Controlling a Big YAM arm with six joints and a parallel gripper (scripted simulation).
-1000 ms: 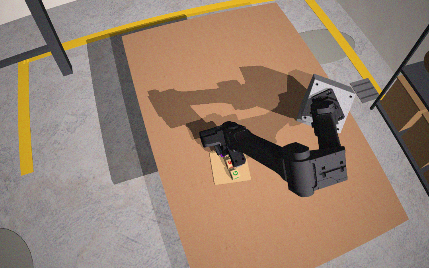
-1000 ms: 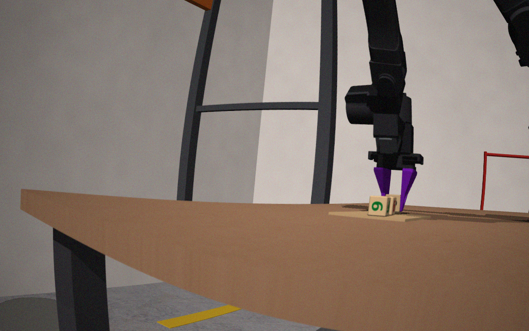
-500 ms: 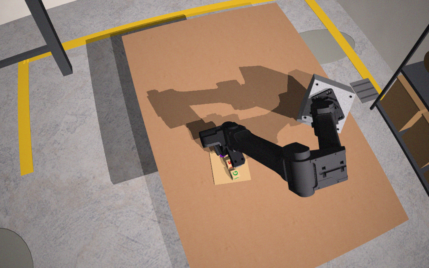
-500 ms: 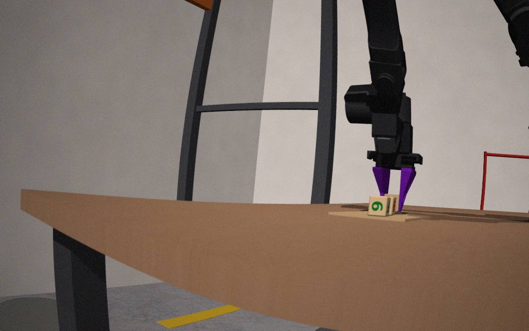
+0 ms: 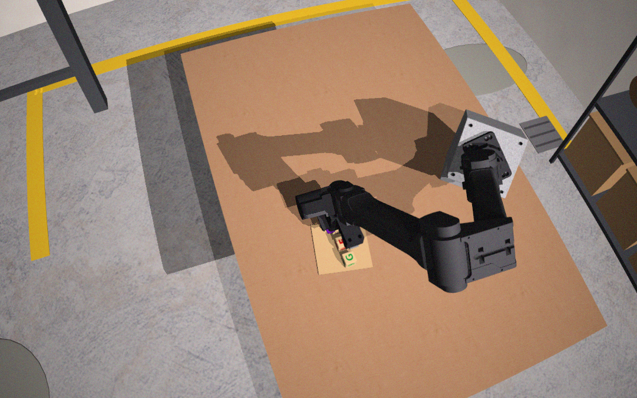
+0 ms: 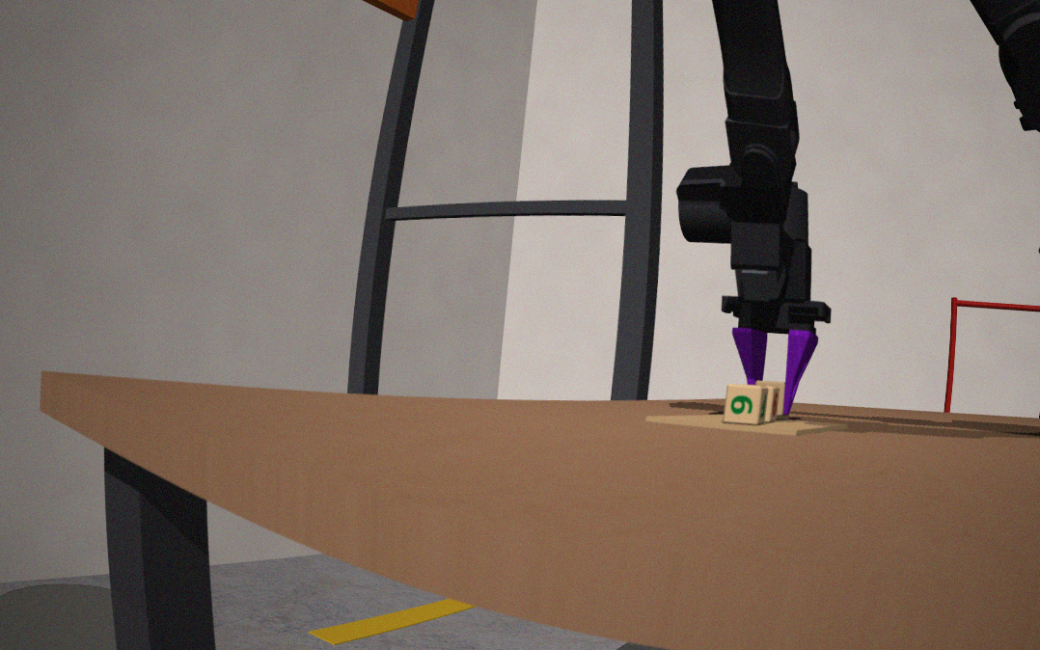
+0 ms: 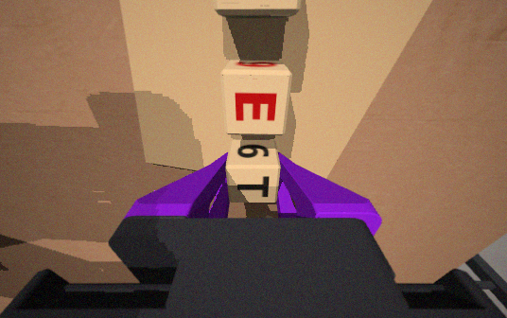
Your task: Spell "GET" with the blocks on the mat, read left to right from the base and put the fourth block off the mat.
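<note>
Now: hand 50 mm to the right of the E block and 10 mm past it. Round my hand: G block: 90 mm to the left, 10 mm behind; then square mat: 50 mm to the left, 20 mm below, 10 mm behind.
</note>
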